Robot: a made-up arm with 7 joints. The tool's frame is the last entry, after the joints. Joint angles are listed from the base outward.
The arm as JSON. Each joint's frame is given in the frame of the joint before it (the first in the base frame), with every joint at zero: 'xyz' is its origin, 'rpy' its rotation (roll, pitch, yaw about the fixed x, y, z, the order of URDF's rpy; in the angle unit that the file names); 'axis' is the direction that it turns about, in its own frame. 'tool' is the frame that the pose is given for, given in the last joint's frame.
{
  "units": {
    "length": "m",
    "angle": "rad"
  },
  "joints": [
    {
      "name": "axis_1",
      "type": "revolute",
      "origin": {
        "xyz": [
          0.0,
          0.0,
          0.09
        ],
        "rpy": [
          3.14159,
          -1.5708,
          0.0
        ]
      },
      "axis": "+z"
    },
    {
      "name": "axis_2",
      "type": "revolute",
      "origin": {
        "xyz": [
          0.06,
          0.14,
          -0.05
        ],
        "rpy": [
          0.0,
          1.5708,
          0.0
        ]
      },
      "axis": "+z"
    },
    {
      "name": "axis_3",
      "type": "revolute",
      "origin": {
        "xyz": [
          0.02,
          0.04,
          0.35
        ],
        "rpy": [
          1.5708,
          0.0,
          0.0
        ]
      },
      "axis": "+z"
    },
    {
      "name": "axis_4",
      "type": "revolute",
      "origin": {
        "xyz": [
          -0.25,
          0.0,
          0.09
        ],
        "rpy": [
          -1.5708,
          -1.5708,
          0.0
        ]
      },
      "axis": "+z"
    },
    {
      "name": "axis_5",
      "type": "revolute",
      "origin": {
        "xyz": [
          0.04,
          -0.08,
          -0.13
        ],
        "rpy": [
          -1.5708,
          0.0,
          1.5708
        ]
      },
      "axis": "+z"
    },
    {
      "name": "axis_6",
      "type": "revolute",
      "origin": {
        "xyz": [
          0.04,
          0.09,
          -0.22
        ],
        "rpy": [
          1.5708,
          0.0,
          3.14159
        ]
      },
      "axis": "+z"
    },
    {
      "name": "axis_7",
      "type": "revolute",
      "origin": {
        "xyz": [
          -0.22,
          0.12,
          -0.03
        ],
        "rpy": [
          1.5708,
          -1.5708,
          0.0
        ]
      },
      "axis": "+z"
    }
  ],
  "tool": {
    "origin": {
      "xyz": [
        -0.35,
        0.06,
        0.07
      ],
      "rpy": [
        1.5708,
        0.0,
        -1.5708
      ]
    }
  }
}
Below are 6 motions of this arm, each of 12 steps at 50 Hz.
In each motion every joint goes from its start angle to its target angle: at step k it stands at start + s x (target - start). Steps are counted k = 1, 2, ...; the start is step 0. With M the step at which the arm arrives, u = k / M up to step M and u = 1 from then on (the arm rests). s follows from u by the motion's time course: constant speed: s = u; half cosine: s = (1 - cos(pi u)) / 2; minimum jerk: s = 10 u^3 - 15 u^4 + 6 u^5.
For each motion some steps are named. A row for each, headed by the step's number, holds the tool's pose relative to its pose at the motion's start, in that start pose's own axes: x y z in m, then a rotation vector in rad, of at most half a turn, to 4 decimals.
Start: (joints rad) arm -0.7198 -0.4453 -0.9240 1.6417 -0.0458 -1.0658 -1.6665
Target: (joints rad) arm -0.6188 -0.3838 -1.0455 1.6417 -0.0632 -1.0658 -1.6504
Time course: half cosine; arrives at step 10
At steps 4, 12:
4: 0.0059 0.0084 0.0098 -0.0110 0.0176 0.0395
12: 0.0175 0.0294 0.0276 -0.0379 0.0525 0.1141

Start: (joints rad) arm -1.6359 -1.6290 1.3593 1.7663 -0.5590 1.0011 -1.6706
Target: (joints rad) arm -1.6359 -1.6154 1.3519 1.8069 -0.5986 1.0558 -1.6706
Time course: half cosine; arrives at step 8
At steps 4, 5, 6, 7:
4: 0.0007 -0.0027 0.0042 -0.0072 0.0027 0.0310
5: 0.0008 -0.0038 0.0058 -0.0100 0.0035 0.0430
6: 0.0008 -0.0047 0.0071 -0.0124 0.0040 0.0531
7: 0.0008 -0.0052 0.0080 -0.0140 0.0043 0.0599

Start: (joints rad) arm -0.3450 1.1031 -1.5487 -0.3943 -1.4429 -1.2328 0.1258
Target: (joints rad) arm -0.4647 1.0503 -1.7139 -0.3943 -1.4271 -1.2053 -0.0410
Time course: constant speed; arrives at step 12
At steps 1, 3, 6, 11, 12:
1: -0.0003 0.0021 -0.0003 -0.0081 -0.0120 -0.0050
3: -0.0008 0.0066 -0.0013 -0.0247 -0.0357 -0.0143
6: -0.0009 0.0134 -0.0039 -0.0504 -0.0708 -0.0268
11: 0.0003 0.0254 -0.0111 -0.0949 -0.1278 -0.0434
12: 0.0008 0.0278 -0.0130 -0.1040 -0.1390 -0.0461

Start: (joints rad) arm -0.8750 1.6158 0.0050 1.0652 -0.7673 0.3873 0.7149
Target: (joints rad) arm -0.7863 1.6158 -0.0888 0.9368 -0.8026 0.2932 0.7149
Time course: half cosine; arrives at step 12
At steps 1, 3, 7, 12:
1: -0.0002 0.0004 0.0002 0.0012 -0.0010 -0.0015
3: -0.0015 0.0033 0.0013 0.0100 -0.0084 -0.0127
7: -0.0074 0.0129 0.0051 0.0439 -0.0380 -0.0520
12: -0.0132 0.0193 0.0074 0.0708 -0.0630 -0.0796

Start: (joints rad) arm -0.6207 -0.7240 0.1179 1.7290 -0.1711 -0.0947 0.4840
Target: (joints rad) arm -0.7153 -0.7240 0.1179 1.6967 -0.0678 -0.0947 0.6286
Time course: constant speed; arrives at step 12
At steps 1, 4, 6, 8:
1: 0.0057 0.0024 0.0020 -0.0014 0.0104 -0.0054
4: 0.0232 0.0094 0.0078 -0.0057 0.0416 -0.0215
6: 0.0349 0.0139 0.0114 -0.0086 0.0623 -0.0324
8: 0.0468 0.0182 0.0147 -0.0114 0.0830 -0.0433

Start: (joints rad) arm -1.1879 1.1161 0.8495 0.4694 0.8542 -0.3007 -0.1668
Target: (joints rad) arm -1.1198 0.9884 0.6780 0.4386 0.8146 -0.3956 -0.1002
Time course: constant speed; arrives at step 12
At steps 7, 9, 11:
7: 0.0156 -0.0125 -0.0286 -0.0776 -0.0681 0.0297
9: 0.0206 -0.0163 -0.0353 -0.1014 -0.0863 0.0368
11: 0.0258 -0.0200 -0.0412 -0.1257 -0.1039 0.0432

